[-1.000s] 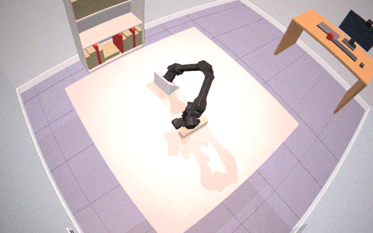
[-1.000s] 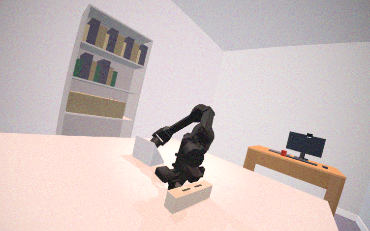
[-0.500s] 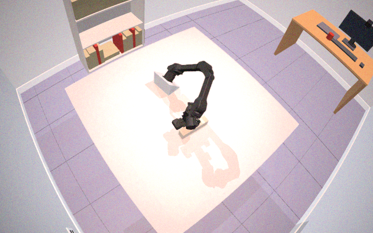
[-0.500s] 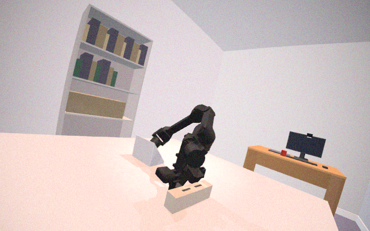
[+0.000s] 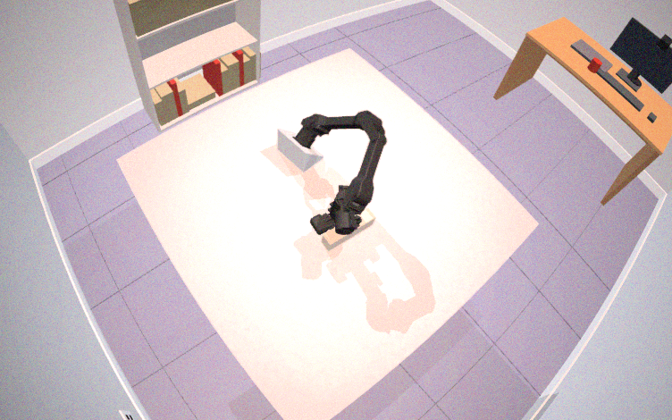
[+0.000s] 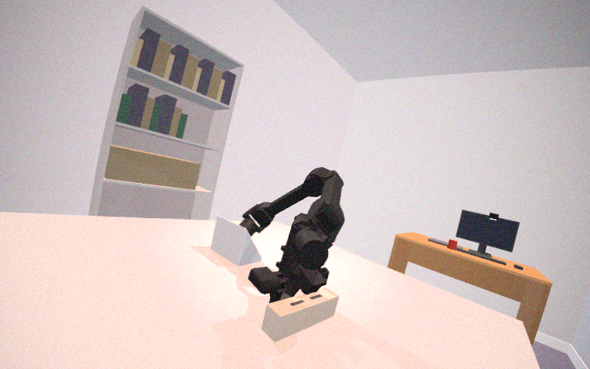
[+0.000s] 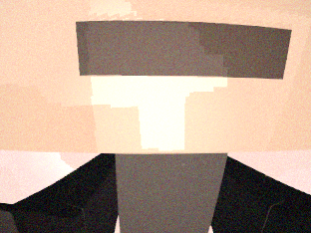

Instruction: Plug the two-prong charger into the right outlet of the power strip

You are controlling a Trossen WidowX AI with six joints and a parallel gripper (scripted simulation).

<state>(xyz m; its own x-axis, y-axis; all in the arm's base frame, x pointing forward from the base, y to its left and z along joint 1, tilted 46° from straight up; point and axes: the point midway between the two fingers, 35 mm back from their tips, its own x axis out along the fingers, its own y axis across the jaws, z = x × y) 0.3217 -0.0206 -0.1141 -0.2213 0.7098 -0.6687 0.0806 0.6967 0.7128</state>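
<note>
The two-prong charger is 2 cm ahead of my gripper tip and 1 cm above it.
</note>
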